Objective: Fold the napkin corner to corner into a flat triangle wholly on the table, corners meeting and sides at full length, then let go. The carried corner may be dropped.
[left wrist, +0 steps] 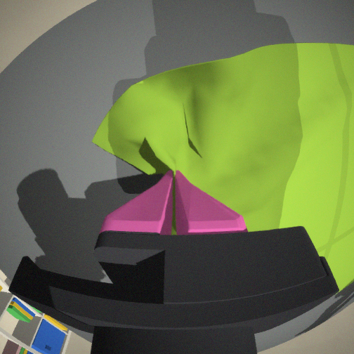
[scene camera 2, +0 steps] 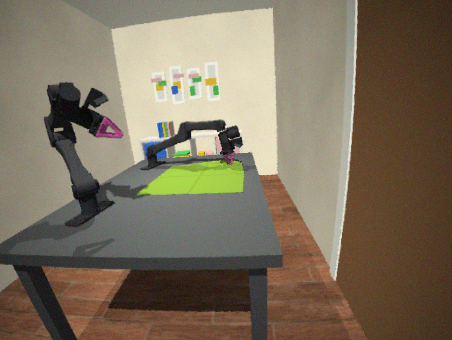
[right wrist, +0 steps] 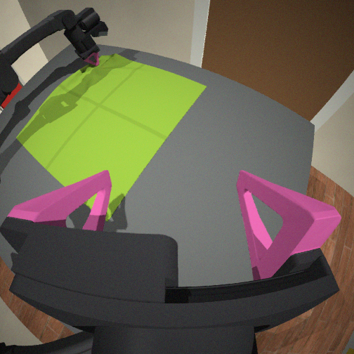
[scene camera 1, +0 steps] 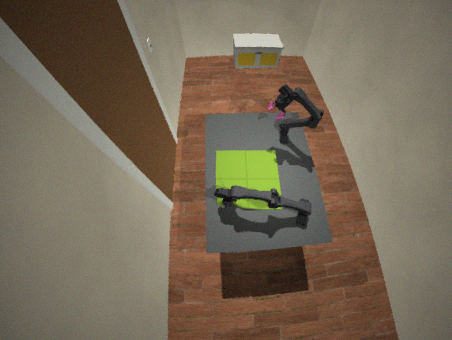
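The lime-green napkin [scene camera 1: 235,165] [scene camera 2: 215,184] [left wrist: 250,125] [right wrist: 130,115] lies mostly flat and unfolded on the grey table [scene camera 1: 240,130] [scene camera 2: 200,225] [left wrist: 45,115] [right wrist: 225,130]. My left gripper [scene camera 2: 229,162] [left wrist: 173,177] [right wrist: 97,64] is shut on the napkin near one corner. The cloth puckers up to its fingertips, and the pointed corner sticks out beside them in the left wrist view. In scene camera 1 my left arm hides the fingertips. My right gripper [scene camera 1: 275,111] [right wrist: 173,177] is open and empty, high above the table, near its upper edge in scene camera 1.
A white cabinet [scene camera 1: 258,41] with yellow doors stands on the floor beyond the table in scene camera 1. A brown door [scene camera 2: 400,150] is to the right in scene camera 2. My left arm [scene camera 1: 250,193] reaches low across the napkin.
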